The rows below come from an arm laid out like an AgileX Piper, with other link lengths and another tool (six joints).
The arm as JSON. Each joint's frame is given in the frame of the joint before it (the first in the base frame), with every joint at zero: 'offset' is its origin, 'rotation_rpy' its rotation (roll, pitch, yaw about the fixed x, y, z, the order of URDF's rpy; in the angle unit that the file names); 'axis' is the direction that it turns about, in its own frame. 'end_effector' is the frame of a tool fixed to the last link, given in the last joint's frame.
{
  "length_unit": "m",
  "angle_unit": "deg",
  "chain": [
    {
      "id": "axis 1",
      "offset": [
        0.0,
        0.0,
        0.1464
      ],
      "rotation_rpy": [
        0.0,
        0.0,
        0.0
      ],
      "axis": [
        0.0,
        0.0,
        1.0
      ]
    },
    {
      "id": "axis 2",
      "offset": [
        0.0,
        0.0,
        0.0
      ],
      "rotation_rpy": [
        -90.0,
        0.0,
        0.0
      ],
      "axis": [
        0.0,
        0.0,
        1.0
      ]
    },
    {
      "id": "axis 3",
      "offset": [
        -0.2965,
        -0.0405,
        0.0
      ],
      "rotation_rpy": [
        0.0,
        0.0,
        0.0
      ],
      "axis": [
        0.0,
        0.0,
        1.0
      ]
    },
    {
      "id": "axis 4",
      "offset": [
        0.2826,
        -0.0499,
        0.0
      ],
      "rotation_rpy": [
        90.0,
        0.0,
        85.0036
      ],
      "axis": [
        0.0,
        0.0,
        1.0
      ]
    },
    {
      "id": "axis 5",
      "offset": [
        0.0,
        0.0,
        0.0
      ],
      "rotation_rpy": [
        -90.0,
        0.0,
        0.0
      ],
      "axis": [
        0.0,
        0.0,
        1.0
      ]
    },
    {
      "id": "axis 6",
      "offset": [
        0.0,
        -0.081,
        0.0
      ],
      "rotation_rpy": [
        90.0,
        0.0,
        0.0
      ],
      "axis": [
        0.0,
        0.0,
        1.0
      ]
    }
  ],
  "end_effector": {
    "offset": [
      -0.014,
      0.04,
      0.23
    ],
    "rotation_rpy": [
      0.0,
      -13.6,
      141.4
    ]
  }
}
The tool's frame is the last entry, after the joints.
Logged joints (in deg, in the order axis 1, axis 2, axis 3, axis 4, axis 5, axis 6), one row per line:
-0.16, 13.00, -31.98, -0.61, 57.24, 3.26
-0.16, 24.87, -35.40, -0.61, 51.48, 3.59
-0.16, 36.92, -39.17, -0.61, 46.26, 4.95
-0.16, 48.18, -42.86, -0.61, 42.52, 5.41
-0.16, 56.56, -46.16, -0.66, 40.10, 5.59
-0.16, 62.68, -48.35, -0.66, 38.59, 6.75
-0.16, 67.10, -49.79, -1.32, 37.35, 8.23
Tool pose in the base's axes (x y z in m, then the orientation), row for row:
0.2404, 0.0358, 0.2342, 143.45, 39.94, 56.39
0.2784, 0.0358, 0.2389, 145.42, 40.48, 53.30
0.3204, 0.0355, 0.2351, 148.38, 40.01, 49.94
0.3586, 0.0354, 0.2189, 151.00, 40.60, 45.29
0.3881, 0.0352, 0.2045, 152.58, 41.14, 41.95
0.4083, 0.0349, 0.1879, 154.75, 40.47, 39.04
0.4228, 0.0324, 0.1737, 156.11, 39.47, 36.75
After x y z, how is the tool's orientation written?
As a rotation vector, in degrees.
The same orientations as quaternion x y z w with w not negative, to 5 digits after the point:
0.88616, 0.24673, 0.34835, 0.18030
0.89472, 0.24906, 0.32794, 0.17294
0.90642, 0.24441, 0.30507, 0.15996
0.91713, 0.24659, 0.27508, 0.14962
0.92354, 0.24901, 0.25392, 0.14347
0.93145, 0.24359, 0.23499, 0.13356
0.93728, 0.23698, 0.22065, 0.12912

